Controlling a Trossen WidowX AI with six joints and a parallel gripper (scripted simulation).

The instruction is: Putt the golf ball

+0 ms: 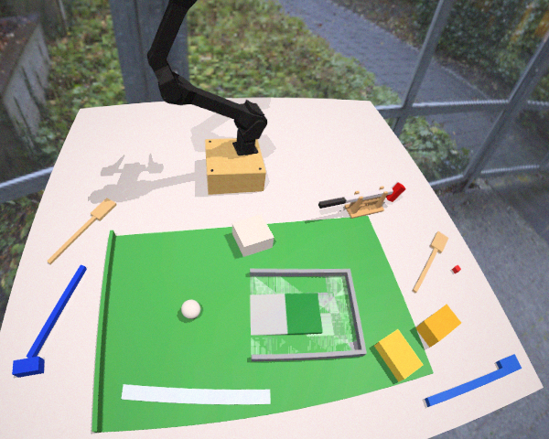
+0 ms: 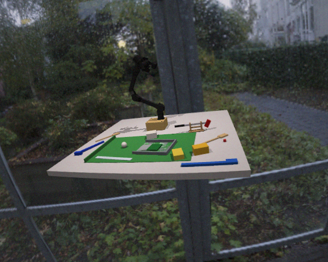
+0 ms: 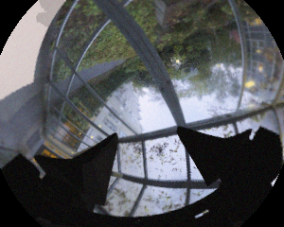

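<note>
The red putter is 58 cm below my gripper tip, 43 cm ahead of it and 29 cm to the left of it. Round my gripper tip: white golf ball 61 cm below, 60 cm ahead, 25 cm to the right; then wooden stand 60 cm below, 43 cm ahead, 31 cm to the left; then white block 61 cm below, 44 cm ahead, 6 cm to the right.
</note>
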